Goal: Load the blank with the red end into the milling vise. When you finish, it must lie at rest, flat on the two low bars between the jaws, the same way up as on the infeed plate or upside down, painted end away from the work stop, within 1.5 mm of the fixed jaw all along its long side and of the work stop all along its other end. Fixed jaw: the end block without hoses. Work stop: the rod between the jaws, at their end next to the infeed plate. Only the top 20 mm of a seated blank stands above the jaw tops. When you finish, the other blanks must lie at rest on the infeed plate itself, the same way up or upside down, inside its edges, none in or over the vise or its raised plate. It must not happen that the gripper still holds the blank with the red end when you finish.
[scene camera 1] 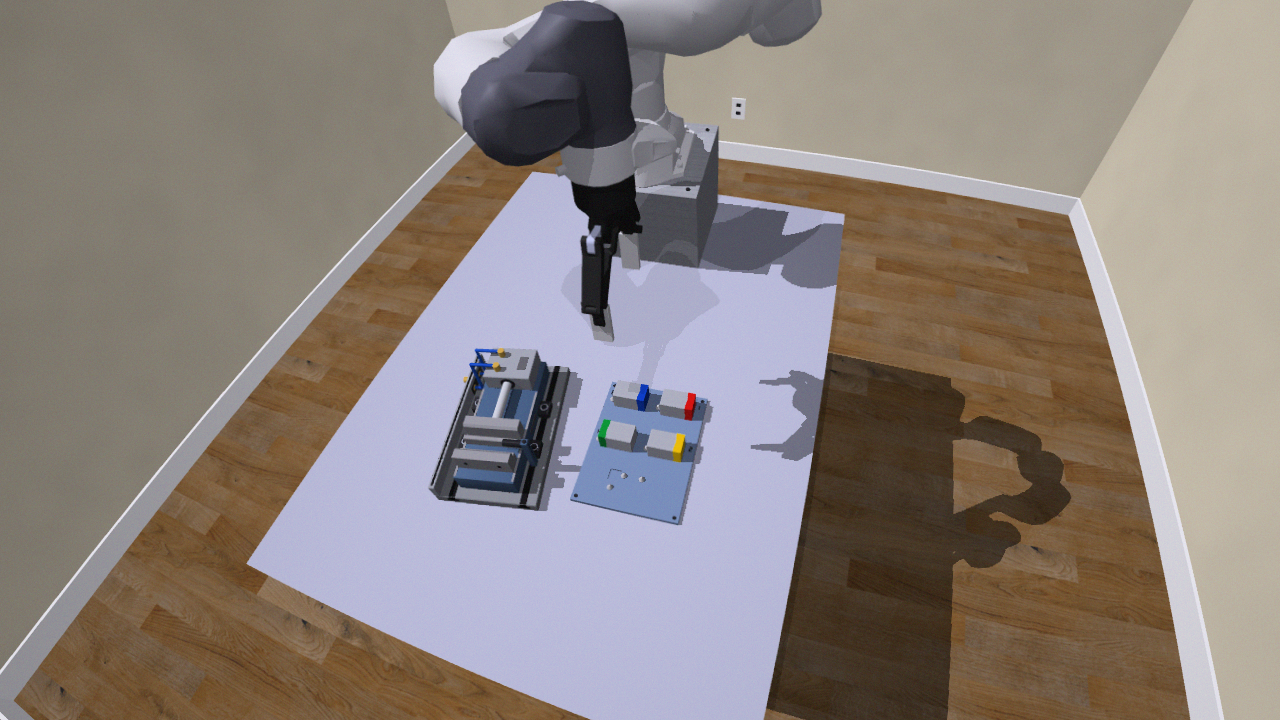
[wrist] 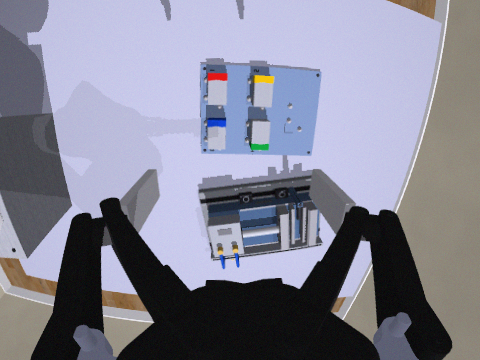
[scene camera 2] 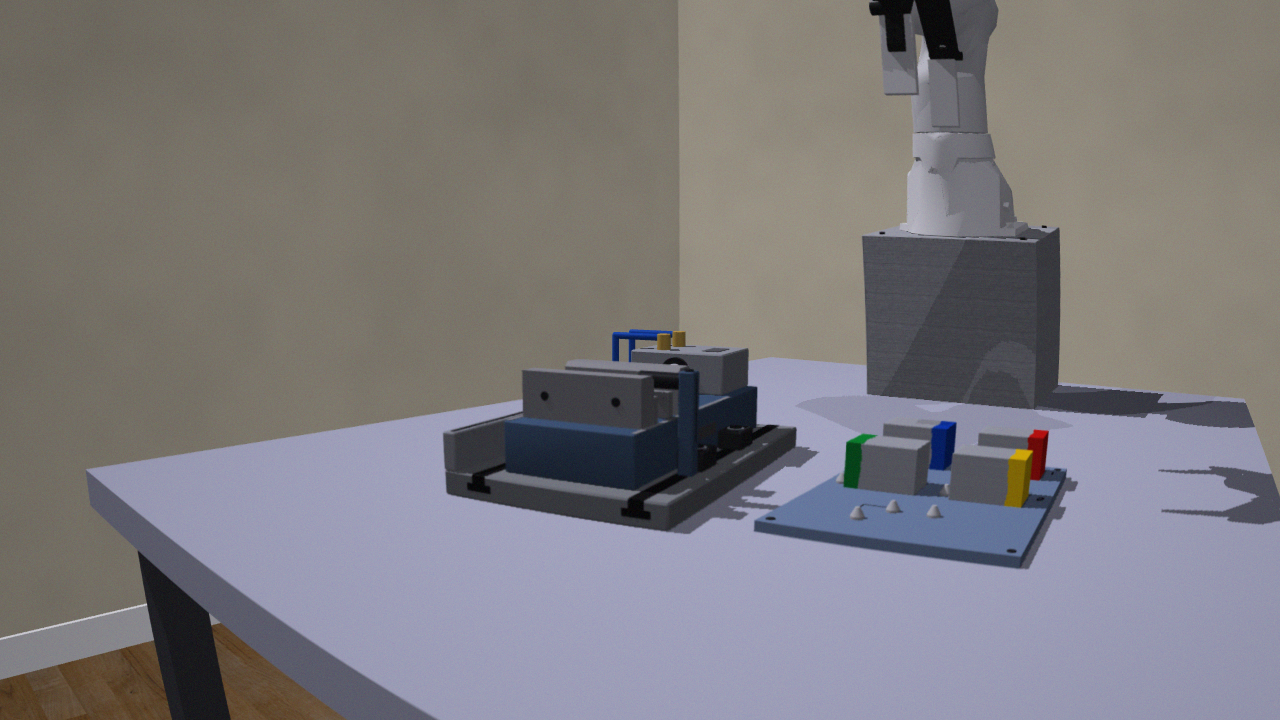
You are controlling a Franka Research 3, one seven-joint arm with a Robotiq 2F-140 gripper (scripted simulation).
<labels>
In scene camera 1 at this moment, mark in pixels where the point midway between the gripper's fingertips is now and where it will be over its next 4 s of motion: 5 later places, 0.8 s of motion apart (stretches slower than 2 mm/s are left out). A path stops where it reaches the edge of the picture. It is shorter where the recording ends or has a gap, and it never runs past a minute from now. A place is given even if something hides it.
The gripper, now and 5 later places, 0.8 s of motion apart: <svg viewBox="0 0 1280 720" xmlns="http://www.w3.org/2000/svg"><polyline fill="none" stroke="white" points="618,301 623,323 627,351 626,351 626,348 593,344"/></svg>
</labels>
